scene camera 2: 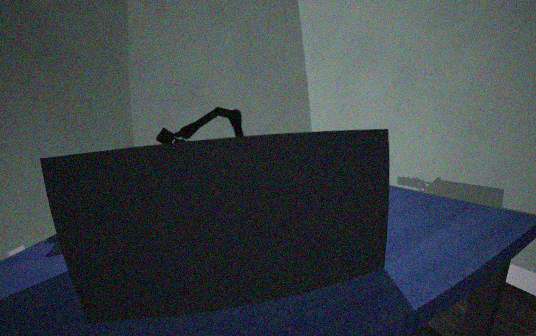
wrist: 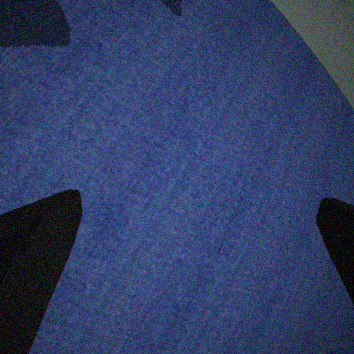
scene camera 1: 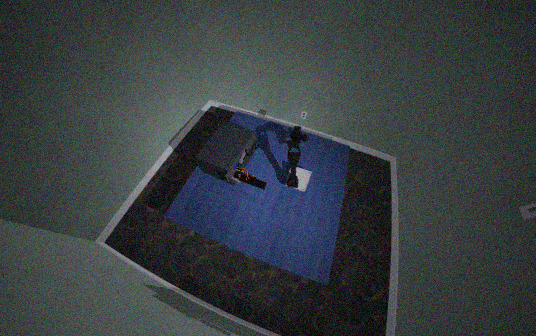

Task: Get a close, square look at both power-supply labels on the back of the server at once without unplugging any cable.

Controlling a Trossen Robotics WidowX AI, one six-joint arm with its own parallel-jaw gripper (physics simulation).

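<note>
The server is a large dark box at the left of the blue table in scene camera 1; in scene camera 2 its plain dark side fills much of the view. Its back faces the arm in scene camera 1, too dark and small to show the power-supply labels. Orange cables are at the near corner of the back, beside a black strip. My gripper is open and empty, raised and well apart from the server, toward the table's far edge. The wrist view does not show the server's back or its labels.
The blue table stands on a dark patterned floor. The arm's base is on a white plate. Arm shadows cross the tabletop. Dark shadows show at the wrist view's top left. A wall outlet is beyond the table.
</note>
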